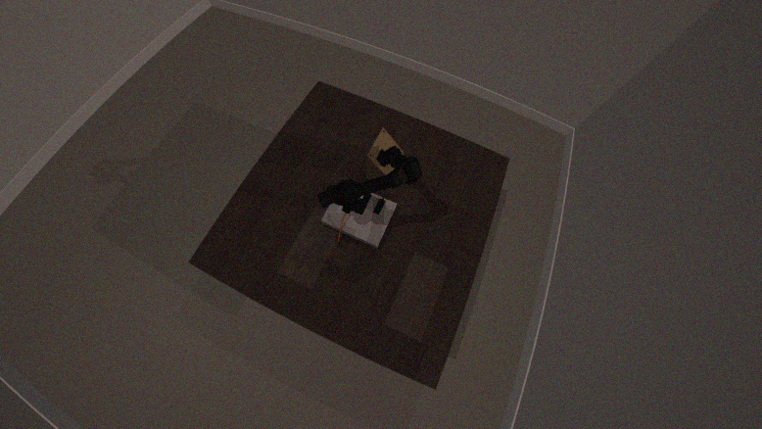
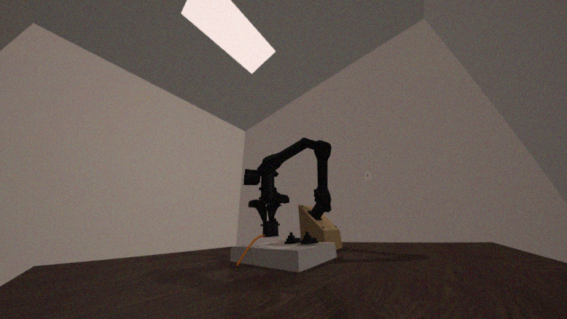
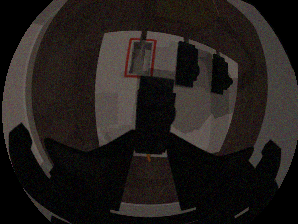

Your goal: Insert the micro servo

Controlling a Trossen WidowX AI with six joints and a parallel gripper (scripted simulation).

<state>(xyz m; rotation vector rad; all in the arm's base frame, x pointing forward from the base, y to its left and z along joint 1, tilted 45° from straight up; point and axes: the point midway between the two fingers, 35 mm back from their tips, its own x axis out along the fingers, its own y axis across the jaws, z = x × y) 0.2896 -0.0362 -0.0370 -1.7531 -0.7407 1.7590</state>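
Now: the robot deck 10 cm below my gripper tip, 5 cm to the left of it and 2 cm ahead of it.
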